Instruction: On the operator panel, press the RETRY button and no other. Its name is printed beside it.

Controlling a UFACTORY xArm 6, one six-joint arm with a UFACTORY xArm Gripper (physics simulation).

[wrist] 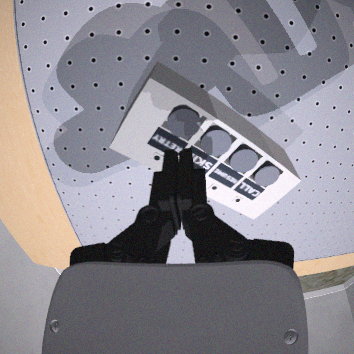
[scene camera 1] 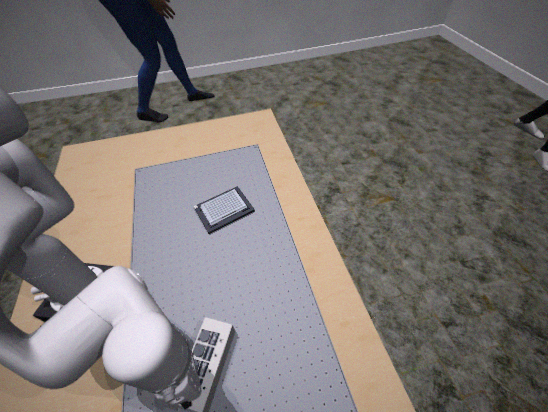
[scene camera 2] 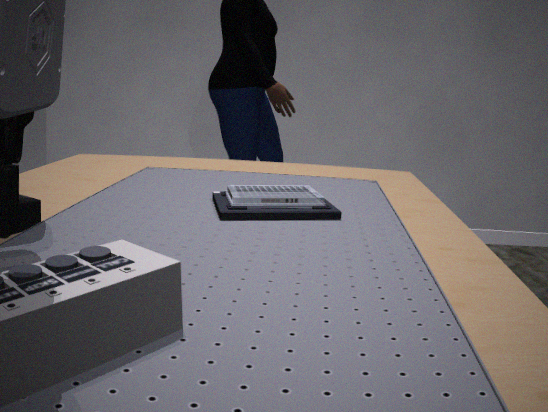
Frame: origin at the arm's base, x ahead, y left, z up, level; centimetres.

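Seen in the pictures: gripper, fingertip midpoint: (wrist: pixel 180 165); arm's base at its link origin: (scene camera 1: pixel 80 289).
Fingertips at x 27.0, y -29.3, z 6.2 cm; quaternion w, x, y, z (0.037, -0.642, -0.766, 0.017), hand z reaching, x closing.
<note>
Offsets run from my fingertips to a thing's middle. "spot": to the spot under its first point. Level surfaces: height alone.
The operator panel @[dx +2.6, dy +3.1, dz -6.2 cm] (scene camera 1: pixel 218 325) (scene camera 2: pixel 125 310) (wrist: pixel 135 117) is a light box with a row of round grey buttons. In the wrist view the RETRY button @[dx -1.2, dy +0.1, dz -3.8 cm] (wrist: pixel 183 121), partly shadowed, is the leftmost, beside its RETRY label @[spot: dx +0.4, dy -1.5, dz -3.7 cm] (wrist: pixel 161 139). SKIP @[dx +0.3, dy +2.7, dz -3.8 cm] (wrist: pixel 216 140), RESUME @[dx +1.9, dy +5.3, dz -3.8 cm] (wrist: pixel 244 159) and CALL @[dx +3.4, dy +7.9, dz -3.8 cm] (wrist: pixel 267 173) follow to its right. My gripper (wrist: pixel 180 165) is shut and empty. In that view its tips overlap the label strip between RETRY and SKIP, below the RETRY button; their height above the panel is unclear. In scene camera 1 the arm hides the RETRY button and fingers.
A dark tray with a pale gridded plate @[dx +13.2, dy +46.4, dz -7.1 cm] (scene camera 1: pixel 223 206) (scene camera 2: pixel 270 196) lies farther back on the perforated grey board @[dz -9.0 cm] (scene camera 1: pixel 260 280) (scene camera 2: pixel 280 310). The board lies on a wooden table @[dz -10.3 cm] (scene camera 1: pixel 90 190) (scene camera 2: pixel 435 215). A person (scene camera 1: pixel 150 55) (scene camera 2: pixel 245 75) stands beyond the table.
</note>
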